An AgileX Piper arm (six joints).
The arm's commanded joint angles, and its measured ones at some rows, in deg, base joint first. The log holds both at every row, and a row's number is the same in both.
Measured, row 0:
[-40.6 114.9 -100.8 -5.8 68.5 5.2]
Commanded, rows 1 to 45:
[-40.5 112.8 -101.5 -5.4 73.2 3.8]
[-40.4 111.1 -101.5 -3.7 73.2 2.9]
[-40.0 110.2 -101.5 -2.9 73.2 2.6]
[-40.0 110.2 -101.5 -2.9 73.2 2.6]
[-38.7 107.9 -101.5 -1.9 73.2 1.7]
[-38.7 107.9 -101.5 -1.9 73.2 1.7]
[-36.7 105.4 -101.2 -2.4 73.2 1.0]
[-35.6 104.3 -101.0 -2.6 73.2 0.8]
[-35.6 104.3 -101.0 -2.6 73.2 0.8]
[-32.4 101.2 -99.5 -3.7 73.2 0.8]
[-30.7 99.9 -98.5 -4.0 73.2 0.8]
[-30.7 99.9 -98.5 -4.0 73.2 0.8]
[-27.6 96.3 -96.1 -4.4 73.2 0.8]
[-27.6 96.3 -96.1 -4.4 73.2 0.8]
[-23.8 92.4 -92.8 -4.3 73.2 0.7]
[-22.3 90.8 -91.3 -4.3 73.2 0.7]
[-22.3 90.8 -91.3 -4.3 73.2 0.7]
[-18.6 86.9 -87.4 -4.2 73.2 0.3]
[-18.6 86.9 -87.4 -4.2 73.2 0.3]
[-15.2 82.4 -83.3 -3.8 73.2 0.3]
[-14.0 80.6 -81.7 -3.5 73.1 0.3]
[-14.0 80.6 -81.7 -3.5 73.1 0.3]
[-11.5 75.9 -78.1 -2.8 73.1 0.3]
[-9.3 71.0 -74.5 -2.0 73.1 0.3]
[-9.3 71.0 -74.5 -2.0 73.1 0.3]
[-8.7 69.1 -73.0 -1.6 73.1 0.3]
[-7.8 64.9 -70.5 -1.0 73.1 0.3]
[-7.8 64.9 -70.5 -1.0 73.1 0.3]
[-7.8 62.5 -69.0 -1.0 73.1 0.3]
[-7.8 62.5 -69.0 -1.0 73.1 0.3]
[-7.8 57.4 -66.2 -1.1 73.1 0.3]
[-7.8 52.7 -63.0 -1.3 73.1 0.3]
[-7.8 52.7 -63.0 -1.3 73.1 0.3]
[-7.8 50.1 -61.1 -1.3 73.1 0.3]
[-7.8 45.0 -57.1 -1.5 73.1 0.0]
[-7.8 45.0 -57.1 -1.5 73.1 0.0]
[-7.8 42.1 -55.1 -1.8 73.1 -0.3]
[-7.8 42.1 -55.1 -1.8 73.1 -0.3]
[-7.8 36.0 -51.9 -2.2 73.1 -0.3]
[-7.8 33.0 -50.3 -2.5 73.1 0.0]
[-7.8 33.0 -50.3 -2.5 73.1 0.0]
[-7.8 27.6 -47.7 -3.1 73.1 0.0]
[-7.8 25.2 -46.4 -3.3 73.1 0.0]
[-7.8 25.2 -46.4 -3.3 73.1 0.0]
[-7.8 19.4 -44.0 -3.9 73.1 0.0]
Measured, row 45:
[-7.9 25.8 -47.1 -2.8 70.1 0.0]
